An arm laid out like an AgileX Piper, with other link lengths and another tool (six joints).
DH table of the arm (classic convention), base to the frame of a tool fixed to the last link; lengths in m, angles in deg. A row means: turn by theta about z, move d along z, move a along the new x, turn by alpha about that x. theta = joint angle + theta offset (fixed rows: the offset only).
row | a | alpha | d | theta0
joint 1 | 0 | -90 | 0.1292 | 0
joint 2 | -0.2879 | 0 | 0 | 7.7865
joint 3 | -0.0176 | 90 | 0 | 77.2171
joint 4 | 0 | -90 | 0.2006 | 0
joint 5 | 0 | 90 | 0 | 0
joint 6 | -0.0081 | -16.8 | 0.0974 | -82.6
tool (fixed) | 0 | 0 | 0.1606 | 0
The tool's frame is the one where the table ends.
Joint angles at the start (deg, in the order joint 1, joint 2, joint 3, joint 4, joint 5, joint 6):
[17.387, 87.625, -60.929, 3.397, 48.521, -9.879]
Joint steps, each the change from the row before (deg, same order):
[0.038, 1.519, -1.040, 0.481, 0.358, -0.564]
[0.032, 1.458, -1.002, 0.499, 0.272, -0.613]
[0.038, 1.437, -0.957, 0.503, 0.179, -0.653]
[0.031, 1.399, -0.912, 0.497, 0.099, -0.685]
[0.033, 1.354, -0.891, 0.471, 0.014, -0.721]
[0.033, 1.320, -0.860, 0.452, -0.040, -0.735]
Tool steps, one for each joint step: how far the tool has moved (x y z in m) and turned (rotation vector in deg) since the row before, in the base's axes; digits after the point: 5 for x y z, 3 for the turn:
[0.00276, 0.00255, -0.00290, 0.013, 0.852, 0.411]
[0.00292, 0.00260, -0.00284, 0.052, 0.744, 0.440]
[0.00304, 0.00265, -0.00300, 0.070, 0.670, 0.476]
[0.00316, 0.00259, -0.00309, 0.082, 0.591, 0.494]
[0.00342, 0.00254, -0.00305, 0.085, 0.471, 0.532]
[0.00350, 0.00246, -0.00311, 0.084, 0.406, 0.546]

